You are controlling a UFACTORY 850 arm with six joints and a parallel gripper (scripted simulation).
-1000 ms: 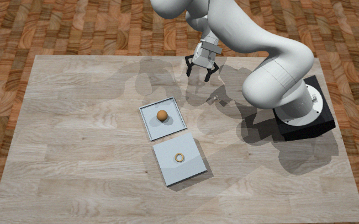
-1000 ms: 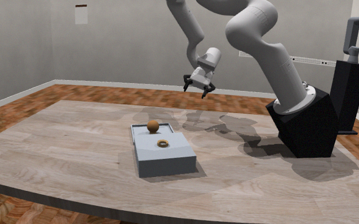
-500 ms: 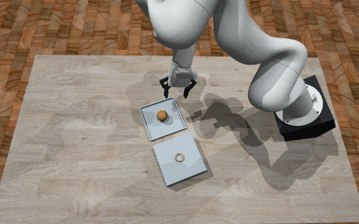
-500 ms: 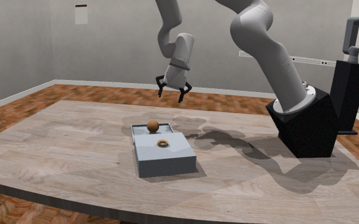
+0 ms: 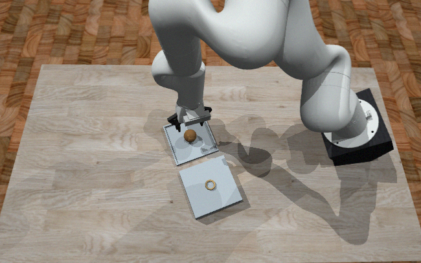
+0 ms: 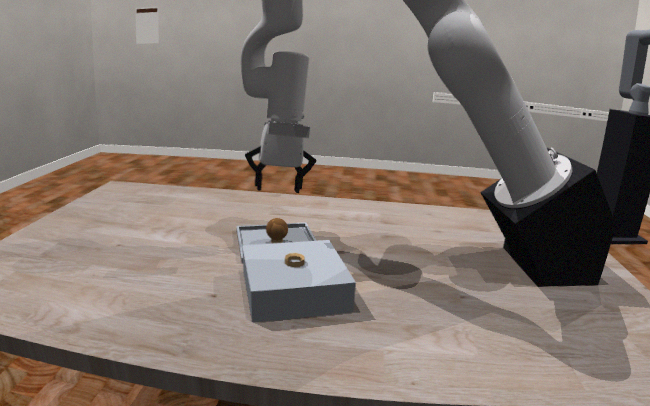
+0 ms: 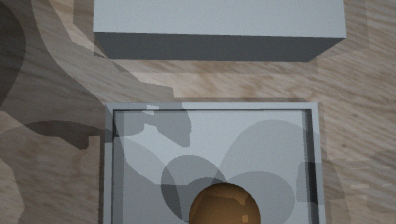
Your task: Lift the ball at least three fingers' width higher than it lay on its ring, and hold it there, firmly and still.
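Now: the brown ball 11 cm below my hand. The rest, counted from my hand: grey block: 5 cm behind, 23 cm to the left, 10 cm below; shallow grey tray: 14 cm below.
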